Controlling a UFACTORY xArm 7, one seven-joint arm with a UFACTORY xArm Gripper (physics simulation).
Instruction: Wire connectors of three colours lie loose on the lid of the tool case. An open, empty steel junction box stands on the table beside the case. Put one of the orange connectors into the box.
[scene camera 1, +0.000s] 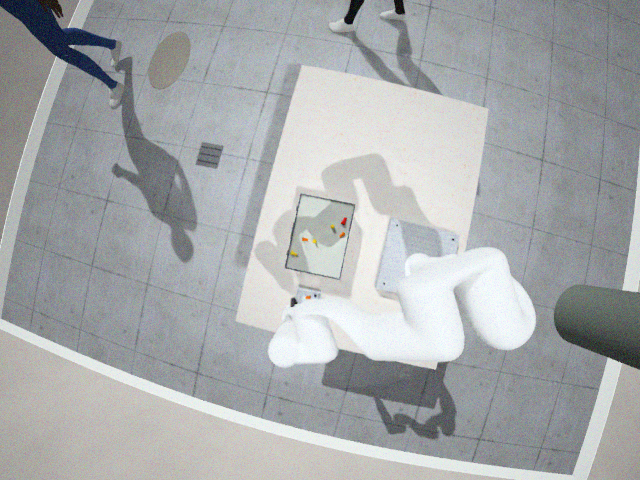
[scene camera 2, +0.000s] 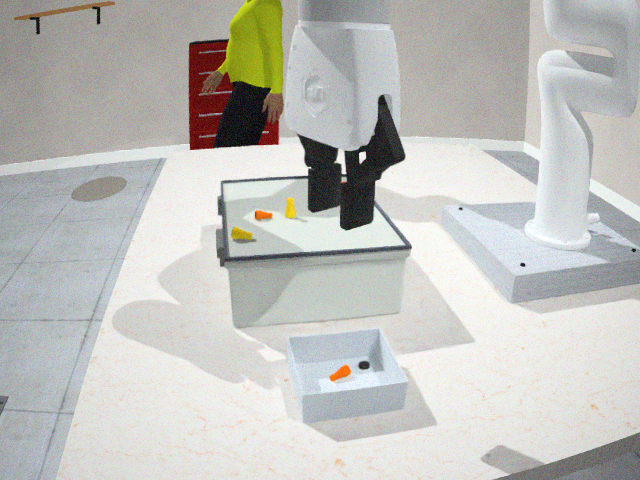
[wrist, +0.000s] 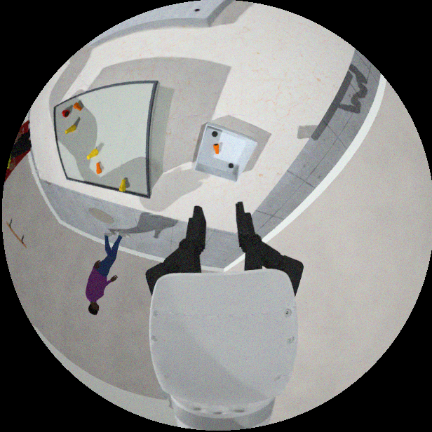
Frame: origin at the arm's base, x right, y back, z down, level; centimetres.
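Seen in the pictures: gripper, fingertip midpoint: (scene camera 2: 340, 217); arm's base at its link origin: (scene camera 1: 419, 268) (scene camera 2: 557, 235).
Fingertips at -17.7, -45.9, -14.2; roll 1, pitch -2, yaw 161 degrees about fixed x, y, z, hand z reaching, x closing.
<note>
Offsets run from my fingertips to a thing's top centre, as dx, dy, dz. Level surfaces: height alone.
The steel junction box {-0.5, +0.8, +14.8} (scene camera 1: 311, 290) (scene camera 2: 354, 403) (wrist: 216, 171) stands open beside the tool case {+27.3, +3.6, +9.1} (scene camera 1: 326, 263) (scene camera 2: 320, 289) (wrist: 122, 120). An orange connector {+1.1, +0.9, +17.3} (scene camera 1: 308, 297) (scene camera 2: 340, 373) (wrist: 216, 148) lies on the box floor. On the lid lie an orange connector {+25.5, -1.6, +8.2} (scene camera 1: 305, 239) (scene camera 2: 263, 214) (wrist: 98, 168), another orange connector {+28.5, +12.5, +8.2} (scene camera 1: 342, 235) (wrist: 78, 106), a red connector {+33.9, +12.8, +7.8} (scene camera 1: 343, 221) (wrist: 65, 113) and three yellow connectors, one of them {+19.5, -5.5, +7.9} (scene camera 1: 294, 253) (scene camera 2: 241, 234) (wrist: 123, 185) near the lid's edge. My gripper (scene camera 2: 341, 215) (wrist: 219, 211) is partly open, empty, raised above the box and apart from it.
The arm's base plate (scene camera 1: 390, 258) (scene camera 2: 568, 279) stands on the table {dz +18.7} (scene camera 1: 387, 118) (scene camera 2: 180, 413), on the case's other side from the hinges. Two black round spots (wrist: 214, 134) (wrist: 230, 165) show on the box floor. People stand on the floor beyond the table.
</note>
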